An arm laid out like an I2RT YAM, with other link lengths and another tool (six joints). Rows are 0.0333 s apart.
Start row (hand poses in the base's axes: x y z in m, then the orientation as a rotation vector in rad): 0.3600 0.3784 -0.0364 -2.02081 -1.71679 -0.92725
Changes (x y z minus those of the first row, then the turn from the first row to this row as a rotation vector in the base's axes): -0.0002 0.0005 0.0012 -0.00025 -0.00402 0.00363; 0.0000 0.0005 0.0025 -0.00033 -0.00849 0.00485; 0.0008 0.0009 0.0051 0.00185 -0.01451 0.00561; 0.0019 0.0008 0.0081 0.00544 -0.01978 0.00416; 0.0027 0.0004 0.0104 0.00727 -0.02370 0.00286; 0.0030 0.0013 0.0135 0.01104 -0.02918 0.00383; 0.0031 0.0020 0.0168 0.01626 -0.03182 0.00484; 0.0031 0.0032 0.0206 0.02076 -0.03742 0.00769; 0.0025 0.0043 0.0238 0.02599 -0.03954 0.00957; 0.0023 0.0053 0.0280 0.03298 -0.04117 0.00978; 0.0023 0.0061 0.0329 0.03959 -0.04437 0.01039; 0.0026 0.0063 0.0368 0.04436 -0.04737 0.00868; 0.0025 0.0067 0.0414 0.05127 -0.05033 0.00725; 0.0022 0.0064 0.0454 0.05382 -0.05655 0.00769; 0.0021 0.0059 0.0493 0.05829 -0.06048 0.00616; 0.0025 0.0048 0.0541 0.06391 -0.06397 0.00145; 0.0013 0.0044 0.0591 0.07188 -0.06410 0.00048
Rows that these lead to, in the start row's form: 0.3598 0.3789 -0.0352 -2.01667 -1.72219 -0.93060; 0.3600 0.3789 -0.0339 -2.01486 -1.72562 -0.93537; 0.3608 0.3793 -0.0313 -2.01189 -1.72765 -0.94361; 0.3619 0.3792 -0.0283 -2.01041 -1.72624 -0.95264; 0.3627 0.3788 -0.0260 -2.01006 -1.72568 -0.95887; 0.3630 0.3797 -0.0229 -2.00588 -1.72628 -0.96747; 0.3631 0.3804 -0.0196 -2.00112 -1.72428 -0.97371; 0.3631 0.3816 -0.0158 -1.99446 -1.72592 -0.98231; 0.3625 0.3827 -0.0126 -1.98885 -1.72436 -0.98763; 0.3623 0.3837 -0.0084 -1.98393 -1.71969 -0.99406; 0.3623 0.3845 -0.0035 -1.97858 -1.71644 -1.00192; 0.3626 0.3847 0.0004 -1.97683 -1.71261 -1.00908; 0.3625 0.3851 0.0050 -1.97341 -1.70724 -1.01748; 0.3622 0.3848 0.0090 -1.97031 -1.70863 -1.02624; 0.3621 0.3843 0.0129 -1.96838 -1.70561 -1.03420; 0.3625 0.3832 0.0177 -1.96904 -1.69871 -1.04343; 0.3613 0.3828 0.0227 -1.96484 -1.69142 -1.04897
